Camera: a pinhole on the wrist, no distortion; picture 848 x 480 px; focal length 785.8 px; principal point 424.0 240.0 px. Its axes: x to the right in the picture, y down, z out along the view. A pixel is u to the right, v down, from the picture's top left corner.
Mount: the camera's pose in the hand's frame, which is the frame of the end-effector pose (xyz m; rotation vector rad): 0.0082 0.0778 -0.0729 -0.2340 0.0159 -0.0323
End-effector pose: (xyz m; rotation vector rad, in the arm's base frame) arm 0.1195 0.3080 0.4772 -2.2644 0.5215 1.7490
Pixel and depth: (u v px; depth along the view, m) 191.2 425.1 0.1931
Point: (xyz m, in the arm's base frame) -0.0529 0.2018 0.4978
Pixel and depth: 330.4 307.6 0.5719
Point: -0.4161 0.2633 0.4087
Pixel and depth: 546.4 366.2 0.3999
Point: -0.2233 0.2052 0.3294
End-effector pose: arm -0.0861 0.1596 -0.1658 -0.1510 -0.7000 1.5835
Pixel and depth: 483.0 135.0 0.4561
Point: -0.3876 0.0773 0.0944
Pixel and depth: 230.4 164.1 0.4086
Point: -0.3544 -0.0323 0.0061
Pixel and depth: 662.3 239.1 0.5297
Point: -0.4967 0.1814 0.1422
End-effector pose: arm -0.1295 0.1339 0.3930 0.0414 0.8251 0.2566
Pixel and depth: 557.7 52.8 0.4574
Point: 0.2039 0.2538 0.6065
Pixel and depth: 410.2 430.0 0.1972
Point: -0.0798 0.3077 0.4822
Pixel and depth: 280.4 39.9 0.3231
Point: 0.0152 0.2112 0.6145
